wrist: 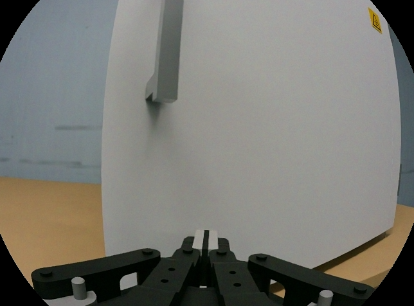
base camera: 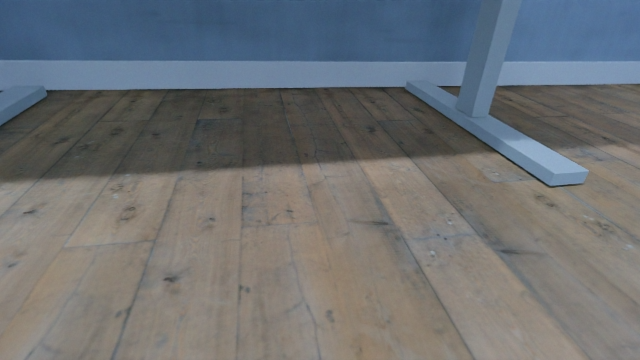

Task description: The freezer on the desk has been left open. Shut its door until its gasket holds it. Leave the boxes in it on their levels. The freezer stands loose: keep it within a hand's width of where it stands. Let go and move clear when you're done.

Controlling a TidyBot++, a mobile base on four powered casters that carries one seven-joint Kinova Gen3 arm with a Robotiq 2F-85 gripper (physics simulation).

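Places are measured from the arm's base along level axes (x right, y ahead, z up), in millimetres.
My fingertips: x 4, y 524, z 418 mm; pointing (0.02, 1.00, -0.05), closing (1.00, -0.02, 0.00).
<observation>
For each thing: its middle in the pictures, then the offset to it from my fingertips. "pt": a spot on its surface instead.
- grey desk leg, surface spot: (base camera: 485,65) pt dx +429, dy +470, dz -644 mm
- long foot, surface spot: (base camera: 530,150) pt dx +480, dy +265, dz -780 mm
The freezer's white door (wrist: 280,130) fills most of the wrist view, its outer face towards me. A grey bar handle (wrist: 169,55) stands upright near its left edge, and a yellow warning label (wrist: 375,20) is at its upper right. My gripper (wrist: 206,243) is shut and empty, in front of the lower part of the door; whether the fingertips touch it I cannot tell. The freezer's body, its gasket and the boxes are hidden behind the door, so how far the door stands open cannot be told.
The wooden desk top (wrist: 50,215) shows left of the door and at the lower right. In the base view a grey desk leg (base camera: 485,65) with a long foot (base camera: 530,150) stands at the right, and another foot (base camera: 20,100) at the left edge. A blue wall (base camera: 225,30) is behind.
</observation>
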